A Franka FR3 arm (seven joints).
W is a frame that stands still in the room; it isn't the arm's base.
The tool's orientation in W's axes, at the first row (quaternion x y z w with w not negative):
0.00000 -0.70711 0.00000 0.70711
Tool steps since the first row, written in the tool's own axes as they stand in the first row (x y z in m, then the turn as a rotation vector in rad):
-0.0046 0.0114 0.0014 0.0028 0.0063 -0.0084
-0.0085 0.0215 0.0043 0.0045 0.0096 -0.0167
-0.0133 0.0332 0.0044 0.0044 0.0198 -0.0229
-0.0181 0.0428 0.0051 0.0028 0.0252 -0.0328
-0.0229 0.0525 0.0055 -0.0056 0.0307 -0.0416
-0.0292 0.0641 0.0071 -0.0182 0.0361 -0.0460
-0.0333 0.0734 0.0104 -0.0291 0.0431 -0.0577
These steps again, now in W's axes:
-0.0014 0.0114 -0.0046 0.0084 0.0063 0.0028
-0.0043 0.0215 -0.0085 0.0167 0.0096 0.0045
-0.0044 0.0332 -0.0133 0.0229 0.0198 0.0044
-0.0051 0.0428 -0.0181 0.0328 0.0252 0.0028
-0.0055 0.0525 -0.0229 0.0416 0.0307 -0.0056
-0.0071 0.0641 -0.0292 0.0460 0.0361 -0.0182
-0.0104 0.0734 -0.0333 0.0577 0.0431 -0.0291

